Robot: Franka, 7 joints.
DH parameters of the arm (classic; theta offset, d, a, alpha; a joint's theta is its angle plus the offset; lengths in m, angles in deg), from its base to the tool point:
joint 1: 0 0.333 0 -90
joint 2: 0 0 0 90
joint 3: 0 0.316 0.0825 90
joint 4: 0 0 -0.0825 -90
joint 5: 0 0.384 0 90
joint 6: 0 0 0.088 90
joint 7: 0 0.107 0 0
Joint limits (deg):
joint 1: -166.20..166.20
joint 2: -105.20..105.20
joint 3: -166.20..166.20
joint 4: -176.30..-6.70
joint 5: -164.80..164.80
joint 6: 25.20..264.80
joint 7: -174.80..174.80
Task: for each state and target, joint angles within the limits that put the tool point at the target. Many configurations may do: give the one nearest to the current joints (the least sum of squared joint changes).
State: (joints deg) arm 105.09 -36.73 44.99 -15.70 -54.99 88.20 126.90
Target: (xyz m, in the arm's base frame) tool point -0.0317 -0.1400 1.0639
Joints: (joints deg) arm 105.58 -28.48 41.95 -19.89 -52.73 61.86 126.90
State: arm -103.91 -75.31 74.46 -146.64 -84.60 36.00 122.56
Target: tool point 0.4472 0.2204 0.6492
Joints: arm -96.02 -79.86 73.72 -105.98 -101.72 49.17 122.56
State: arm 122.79 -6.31 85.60 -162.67 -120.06 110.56 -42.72
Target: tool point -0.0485 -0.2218 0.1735
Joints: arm 131.17 23.39 105.30 -176.30 -122.17 145.61 -42.72
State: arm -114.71 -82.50 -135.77 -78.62 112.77 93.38 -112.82
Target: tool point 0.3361 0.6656 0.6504
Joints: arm -142.80 -52.67 -130.65 -48.96 118.23 88.58 -112.82
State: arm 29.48 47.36 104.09 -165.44 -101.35 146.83 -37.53
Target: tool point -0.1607 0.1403 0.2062
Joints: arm 7.50 32.32 86.96 -176.30 -123.92 171.90 -37.53
